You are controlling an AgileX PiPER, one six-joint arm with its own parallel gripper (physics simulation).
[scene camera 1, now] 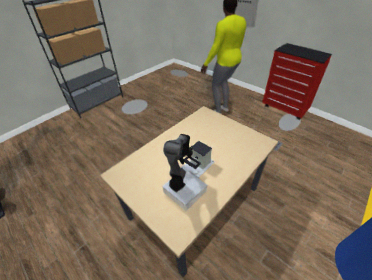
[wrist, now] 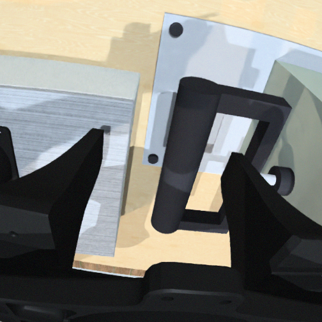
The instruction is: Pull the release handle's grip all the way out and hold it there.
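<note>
The release handle [wrist: 185, 155] is a black frame with a thick round grip bar, seen in the wrist view left of a grey-green housing [wrist: 305, 130] [scene camera 1: 202, 157]. The housing stands on a pale mounting plate [wrist: 200, 45]. My gripper [wrist: 165, 155] [scene camera 1: 193, 162] is open. In the wrist view the grip bar appears between the two fingertips with a gap on each side; the right fingertip overlaps the frame's opening. How deep the fingers reach around the bar I cannot tell. In the scene view the arm covers much of the handle.
A black knob [wrist: 285, 181] on a white shaft sits at the housing. The arm's grey base block [scene camera 1: 186, 198] [wrist: 112, 200] is close to the handle on the wooden table [scene camera 1: 142, 165]. A person [scene camera 1: 230, 42], a shelf rack and a red tool cabinet [scene camera 1: 295, 82] stand beyond the table.
</note>
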